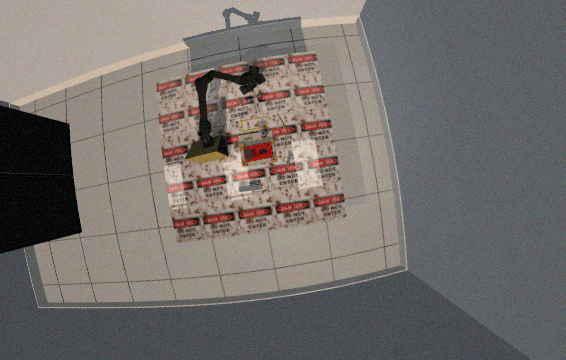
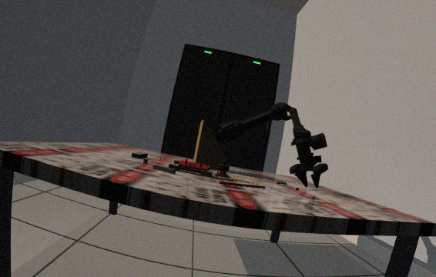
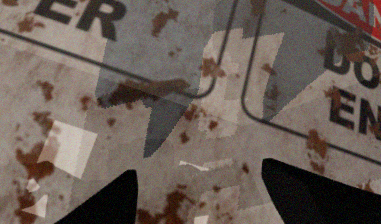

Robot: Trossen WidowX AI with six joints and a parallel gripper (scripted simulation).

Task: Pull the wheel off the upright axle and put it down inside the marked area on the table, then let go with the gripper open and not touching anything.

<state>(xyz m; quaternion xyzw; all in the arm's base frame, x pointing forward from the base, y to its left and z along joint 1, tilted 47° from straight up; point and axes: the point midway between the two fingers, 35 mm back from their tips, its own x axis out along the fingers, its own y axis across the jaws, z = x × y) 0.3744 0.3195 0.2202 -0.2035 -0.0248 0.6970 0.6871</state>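
My gripper tip is 8 cm past the grey fixture plate and 49 cm to the left of it.
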